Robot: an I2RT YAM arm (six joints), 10 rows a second.
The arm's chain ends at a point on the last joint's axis. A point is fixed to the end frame.
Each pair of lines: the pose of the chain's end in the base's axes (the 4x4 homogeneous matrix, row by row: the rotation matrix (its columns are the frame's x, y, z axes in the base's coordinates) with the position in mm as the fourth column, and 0 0 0 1 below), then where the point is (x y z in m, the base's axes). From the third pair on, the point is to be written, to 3 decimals.
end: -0.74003, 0.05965, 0.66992, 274.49; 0.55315, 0.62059, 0.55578, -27.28; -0.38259, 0.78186, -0.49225, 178.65; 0, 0, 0, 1
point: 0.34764 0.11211 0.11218
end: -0.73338, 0.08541, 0.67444, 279.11; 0.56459, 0.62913, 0.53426, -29.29; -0.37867, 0.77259, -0.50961, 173.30; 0, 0, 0, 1
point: 0.35431 0.10756 0.10390
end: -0.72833, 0.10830, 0.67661, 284.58; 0.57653, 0.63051, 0.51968, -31.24; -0.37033, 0.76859, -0.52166, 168.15; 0, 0, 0, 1
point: 0.361 0.104 0.097
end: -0.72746, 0.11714, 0.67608, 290.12; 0.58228, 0.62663, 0.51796, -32.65; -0.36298, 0.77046, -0.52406, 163.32; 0, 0, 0, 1
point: 0.367 0.102 0.092
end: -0.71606, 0.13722, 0.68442, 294.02; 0.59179, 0.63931, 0.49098, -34.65; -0.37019, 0.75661, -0.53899, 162.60; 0, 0, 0, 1
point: 0.374 0.097 0.088
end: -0.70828, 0.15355, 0.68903, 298.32; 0.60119, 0.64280, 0.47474, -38.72; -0.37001, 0.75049, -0.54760, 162.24; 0, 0, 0, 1
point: 0.380 0.091 0.086
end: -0.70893, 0.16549, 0.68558, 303.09; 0.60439, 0.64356, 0.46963, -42.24; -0.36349, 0.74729, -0.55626, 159.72; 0, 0, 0, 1
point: 0.384 0.087 0.083
